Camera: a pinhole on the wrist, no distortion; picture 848 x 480 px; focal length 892.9 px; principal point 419.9 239.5 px. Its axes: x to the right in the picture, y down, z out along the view. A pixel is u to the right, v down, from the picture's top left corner.
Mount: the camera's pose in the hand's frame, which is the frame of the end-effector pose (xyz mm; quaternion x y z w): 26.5 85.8 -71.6 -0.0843 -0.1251 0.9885 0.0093
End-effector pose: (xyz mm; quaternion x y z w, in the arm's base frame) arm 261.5 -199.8 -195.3 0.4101 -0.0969 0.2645 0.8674
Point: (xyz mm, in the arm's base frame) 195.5 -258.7 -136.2
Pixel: 705 255
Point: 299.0 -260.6 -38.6
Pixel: 86 149
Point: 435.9 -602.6 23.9
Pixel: 183 411
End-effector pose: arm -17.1 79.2 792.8 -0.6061 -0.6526 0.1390 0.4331
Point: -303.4 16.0 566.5
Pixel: 688 300
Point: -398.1 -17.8 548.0
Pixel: 701 356
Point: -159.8 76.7 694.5
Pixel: 553 411
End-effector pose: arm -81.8 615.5 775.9 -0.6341 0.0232 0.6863 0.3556
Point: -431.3 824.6 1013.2
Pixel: 527 281
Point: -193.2 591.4 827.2
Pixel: 715 187
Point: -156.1 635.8 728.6
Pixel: 131 289
